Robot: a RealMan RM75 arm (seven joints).
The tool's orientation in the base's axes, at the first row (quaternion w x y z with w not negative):
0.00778, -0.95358, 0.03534, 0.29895
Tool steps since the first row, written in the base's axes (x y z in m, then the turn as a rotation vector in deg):
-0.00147, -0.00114, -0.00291, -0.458, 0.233, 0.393
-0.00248, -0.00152, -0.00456, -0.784, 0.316, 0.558
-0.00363, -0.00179, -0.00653, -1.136, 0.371, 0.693
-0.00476, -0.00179, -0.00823, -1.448, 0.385, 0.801
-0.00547, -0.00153, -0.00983, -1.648, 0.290, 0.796
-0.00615, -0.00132, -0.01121, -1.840, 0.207, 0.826
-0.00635, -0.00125, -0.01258, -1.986, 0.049, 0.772
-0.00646, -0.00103, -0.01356, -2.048, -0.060, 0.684
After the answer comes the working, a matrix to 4 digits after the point.
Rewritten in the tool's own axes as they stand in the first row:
0.00053, 0.00122, 0.00319, -0.614, -0.197, -0.053
0.00067, 0.00167, 0.00510, -0.980, -0.255, 0.000
0.00087, 0.00201, 0.00737, -1.349, -0.284, 0.091
0.00091, 0.00208, 0.00940, -1.667, -0.275, 0.181
0.00123, 0.00186, 0.01113, -1.822, -0.165, 0.296
0.00144, 0.00169, 0.01266, -1.991, -0.069, 0.377
0.00206, 0.00163, 0.01390, -2.070, 0.099, 0.499
0.00251, 0.00141, 0.01478, -2.063, 0.212, 0.603

The tool's axes in the first row as the columns of a matrix, in the base's axes (rounded; the answer above uses it unrounded):
0.8188, -0.0721, -0.5696
-0.0627, -0.9974, 0.0360
-0.5707, 0.0063, -0.8211

